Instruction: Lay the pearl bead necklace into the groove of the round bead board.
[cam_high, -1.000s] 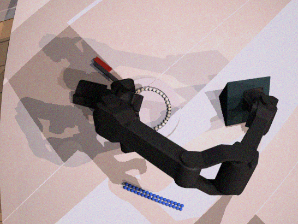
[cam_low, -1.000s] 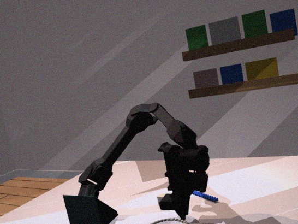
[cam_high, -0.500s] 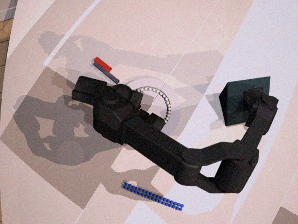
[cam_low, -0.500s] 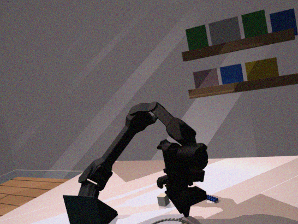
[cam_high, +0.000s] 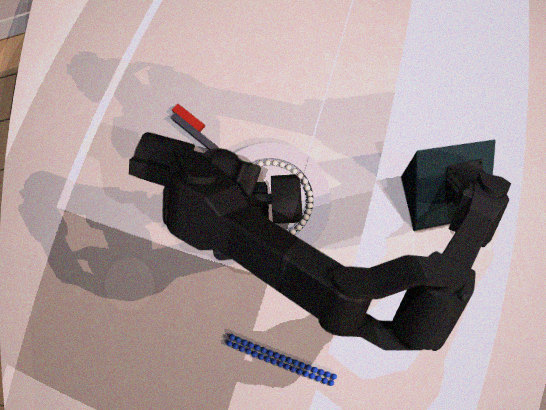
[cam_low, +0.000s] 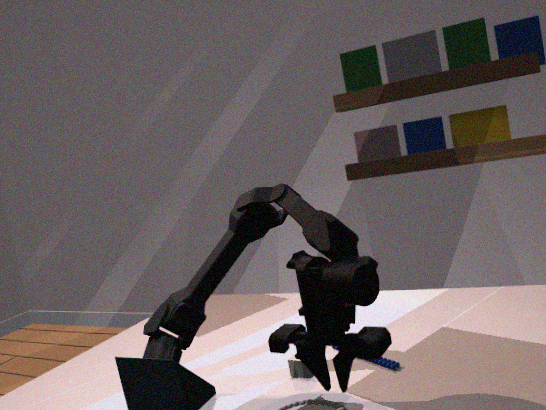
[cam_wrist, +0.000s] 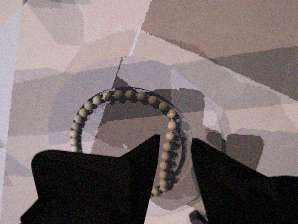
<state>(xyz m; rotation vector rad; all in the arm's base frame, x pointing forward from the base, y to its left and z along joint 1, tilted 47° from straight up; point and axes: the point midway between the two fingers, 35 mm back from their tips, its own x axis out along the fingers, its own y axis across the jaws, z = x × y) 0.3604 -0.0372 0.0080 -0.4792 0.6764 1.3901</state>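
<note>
Now: gripper tip 5 cm past the round bead board, 3 cm to the left of it and 4 cm above it. From my gripper tip the other things lie so: small beige cube: 13 cm behind, 16 cm to the left, 4 cm below; then grey block: 6 cm ahead, 20 cm to the right, 5 cm below.
</note>
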